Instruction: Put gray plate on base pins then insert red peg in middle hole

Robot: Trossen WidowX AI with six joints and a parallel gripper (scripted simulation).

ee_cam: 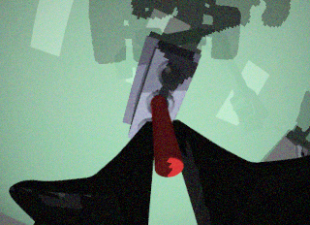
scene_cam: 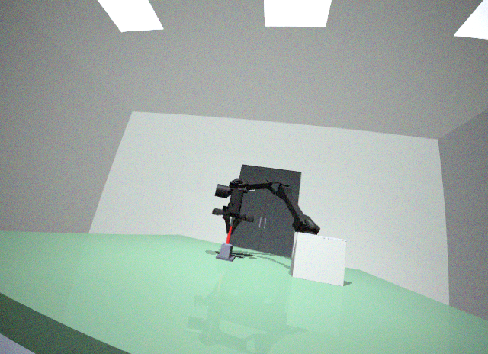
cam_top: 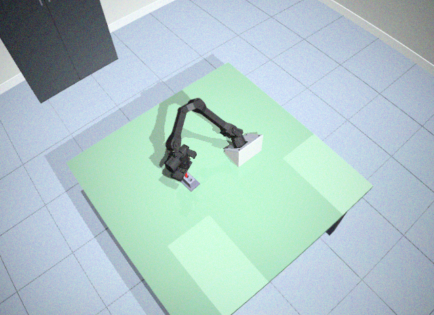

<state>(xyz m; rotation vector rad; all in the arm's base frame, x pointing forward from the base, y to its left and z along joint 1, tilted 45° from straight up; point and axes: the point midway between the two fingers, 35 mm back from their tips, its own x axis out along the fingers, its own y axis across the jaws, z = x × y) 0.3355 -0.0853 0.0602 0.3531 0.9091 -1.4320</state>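
The red peg is right at my gripper tip. Round my gripper tip: gray plate 6 cm below.
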